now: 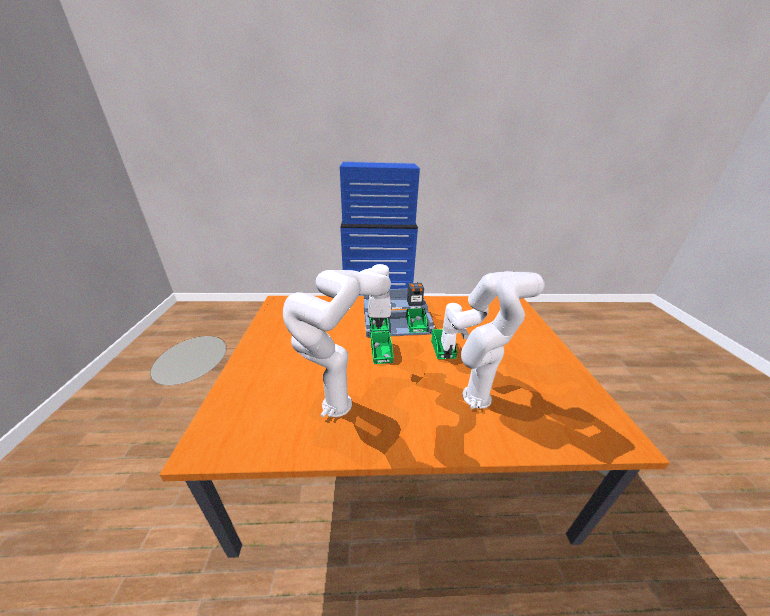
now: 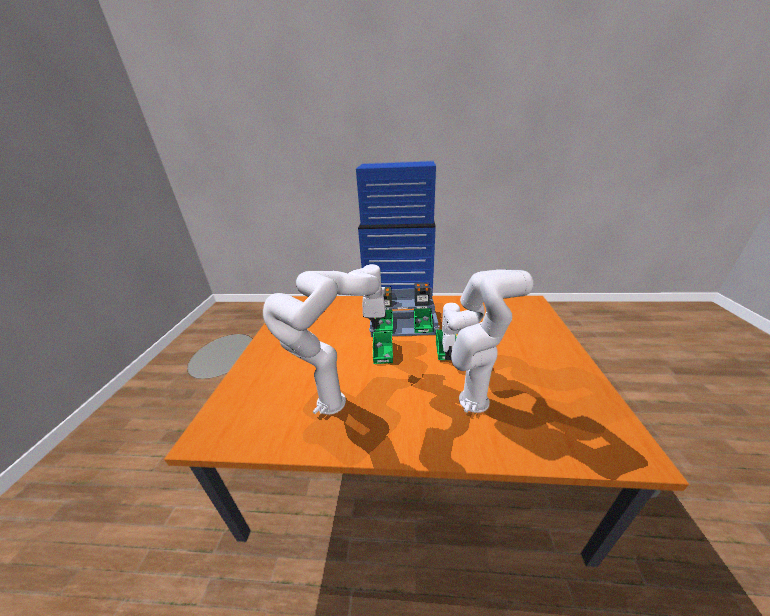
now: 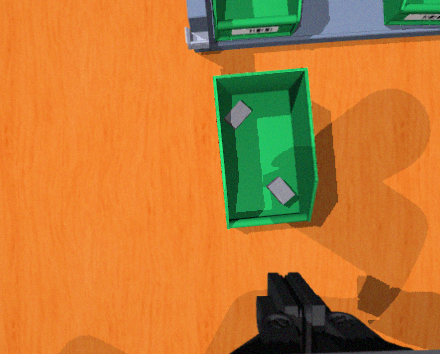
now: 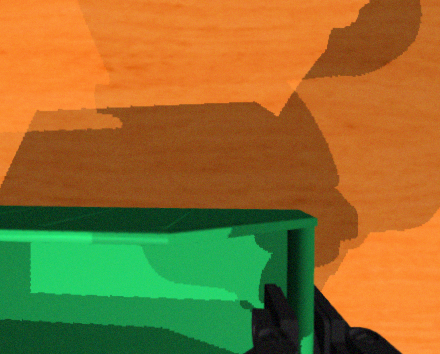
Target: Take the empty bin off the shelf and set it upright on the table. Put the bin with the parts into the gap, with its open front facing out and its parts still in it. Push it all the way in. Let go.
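Pixels of known places: left gripper, fingertip midpoint: (image 1: 378,327) (image 2: 375,327) (image 3: 281,299); right gripper, fingertip midpoint: (image 1: 446,357) (image 2: 447,358) (image 4: 287,313); left arm's base, link origin: (image 1: 337,405) (image 2: 331,402); right arm's base, link origin: (image 1: 476,397) (image 2: 473,401).
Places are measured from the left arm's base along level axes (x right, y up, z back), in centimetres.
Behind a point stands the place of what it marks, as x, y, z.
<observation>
The green bin with the parts (image 1: 382,352) @(3.3, 0.3, -39.8) (image 2: 382,352) @(2.6, 0.3, -39.4) (image 3: 274,132) @(3.4, 0.3, -43.4) stands upright on the table, in front of the shelf's left side; two grey parts lie in it, and its low front lip points away from the shelf. The empty green bin (image 1: 437,339) @(26.8, 1.1, -62.6) (image 2: 440,346) @(27.9, 0.7, -57.6) (image 4: 125,270) @(33.1, 0.9, -57.3) is right of it, upright, low at the table; its underside contact is hidden. My right gripper (image 1: 448,353) @(35.1, 1.8, -49.0) (image 4: 287,313) @(35.1, 1.8, -49.0) is shut on its end wall. My left gripper (image 1: 379,324) @(5.0, 22.4, -30.9) (image 3: 281,299) @(5.0, 22.4, -30.9) is shut and empty, above the table. The gap (image 2: 404,322) is between two shelf bins.
The grey-blue shelf (image 1: 401,332) @(5.9, 0.4, -61.0) (image 2: 405,332) @(5.3, 0.4, -60.9) (image 3: 350,25) @(6.4, 0.6, -60.3) holds a green bin on the left (image 2: 385,320) @(-9.7, 2.4, -63.9) (image 3: 257,15) @(-5.1, 0.9, -56.0) and one on the right (image 1: 416,319) @(9.7, 1.3, -76.6) (image 2: 422,319) @(8.7, 0.9, -76.9). Dark boxes with orange marks (image 1: 416,293) @(8.1, 18.9, -76.9) (image 2: 421,293) @(7.7, 18.7, -76.7) stand above. A blue cabinet (image 1: 379,173) rises behind.
</observation>
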